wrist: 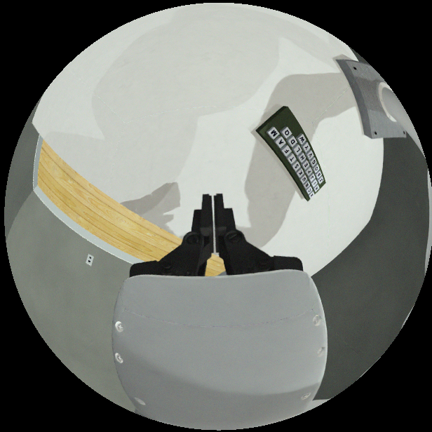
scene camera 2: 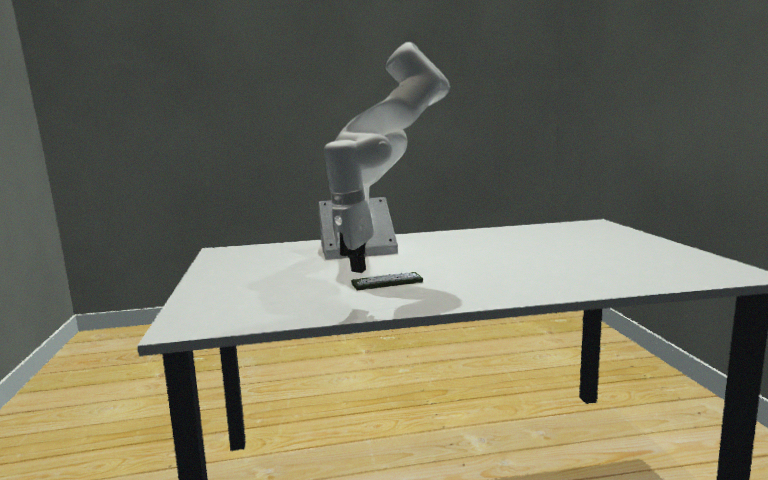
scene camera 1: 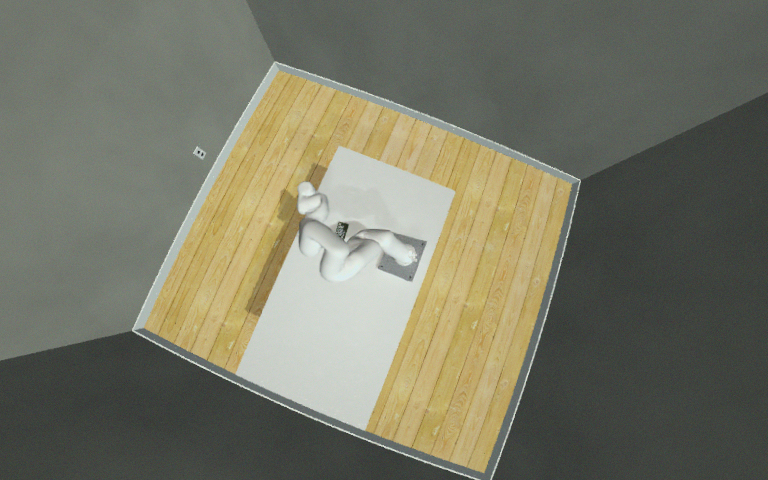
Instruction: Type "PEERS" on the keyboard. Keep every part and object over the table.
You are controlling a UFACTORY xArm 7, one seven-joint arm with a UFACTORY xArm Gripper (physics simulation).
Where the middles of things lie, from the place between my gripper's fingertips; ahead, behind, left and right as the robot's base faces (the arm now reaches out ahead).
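Labels:
Keyboard [scene camera 2: 396, 279]: 70 mm below my hand, 90 mm to the left of it, 130 mm behind it.

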